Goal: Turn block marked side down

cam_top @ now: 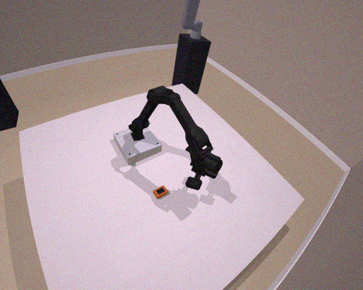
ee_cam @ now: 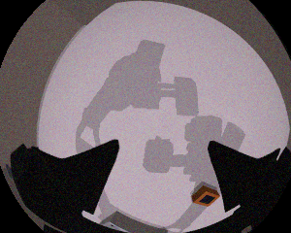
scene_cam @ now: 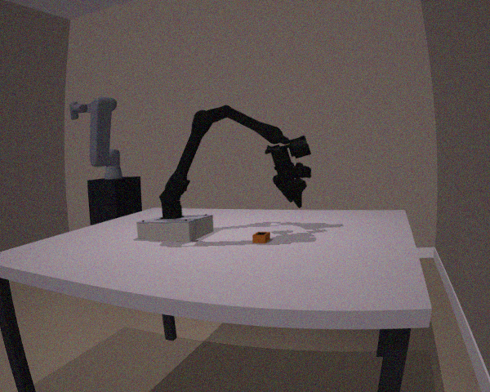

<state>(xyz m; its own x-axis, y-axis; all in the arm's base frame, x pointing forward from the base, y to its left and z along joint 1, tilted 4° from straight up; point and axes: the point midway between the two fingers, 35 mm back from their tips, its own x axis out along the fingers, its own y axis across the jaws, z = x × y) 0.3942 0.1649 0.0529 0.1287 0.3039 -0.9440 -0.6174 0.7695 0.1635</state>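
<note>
The orange block is 5 cm behind my gripper tip, 18 cm to the right of it and 8 cm below it.
</note>
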